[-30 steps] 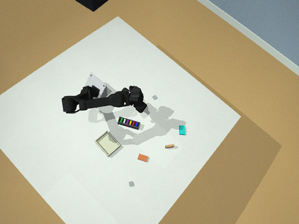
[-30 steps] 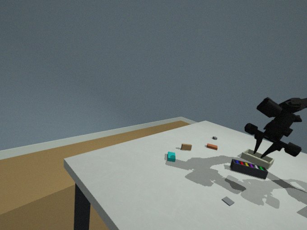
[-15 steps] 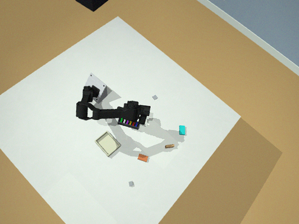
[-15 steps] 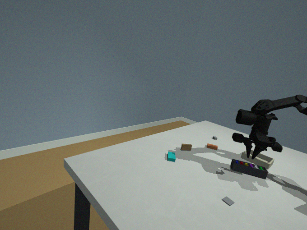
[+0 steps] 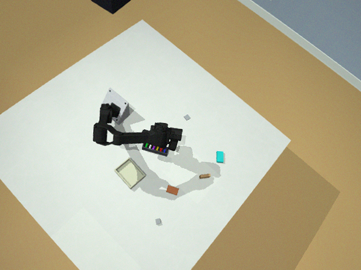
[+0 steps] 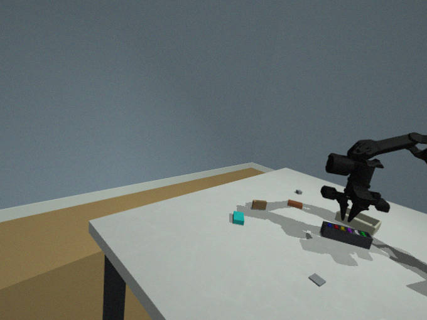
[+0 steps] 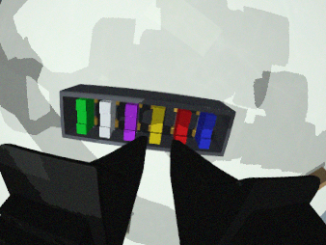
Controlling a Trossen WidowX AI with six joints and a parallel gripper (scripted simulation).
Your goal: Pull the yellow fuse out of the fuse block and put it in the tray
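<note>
Right now the yellow fuse is 40 mm below my gripper tip. Round my gripper tip: orange block 200 mm ahead, 130 mm to the right, 60 mm below; then beige tray 190 mm to the right, 70 mm below, 40 mm behind; then tan block 300 mm ahead, 50 mm below, 30 mm to the left.
</note>
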